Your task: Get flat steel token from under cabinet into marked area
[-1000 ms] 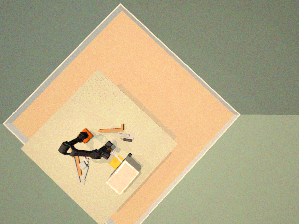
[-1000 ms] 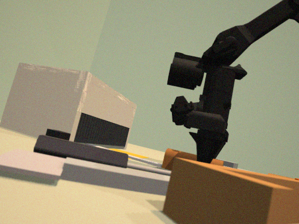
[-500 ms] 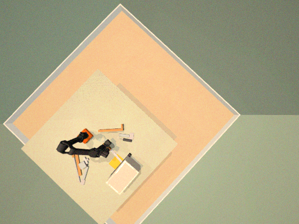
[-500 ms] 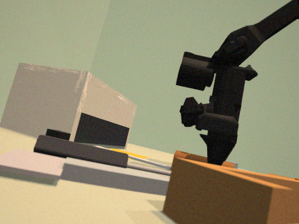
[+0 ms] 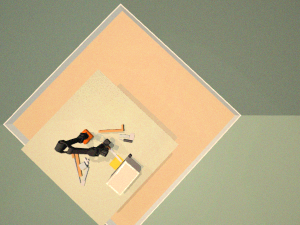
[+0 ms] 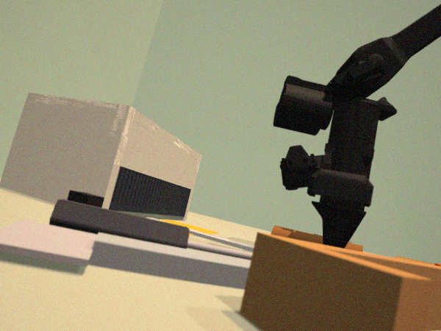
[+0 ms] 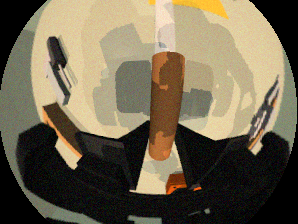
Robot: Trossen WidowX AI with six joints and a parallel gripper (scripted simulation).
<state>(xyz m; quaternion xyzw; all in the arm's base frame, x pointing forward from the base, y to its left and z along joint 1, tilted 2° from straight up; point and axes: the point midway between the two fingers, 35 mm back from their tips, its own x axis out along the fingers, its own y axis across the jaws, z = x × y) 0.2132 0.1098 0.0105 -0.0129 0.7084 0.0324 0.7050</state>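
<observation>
The dark screwdriver is 20 cm to the left of my gripper tip, 10 cm ahead of it and 1 cm above it. Round my gripper tip: token (38 cm ahead, 1 cm to the right); orange stick (38 cm to the right, 2 cm behind).
</observation>
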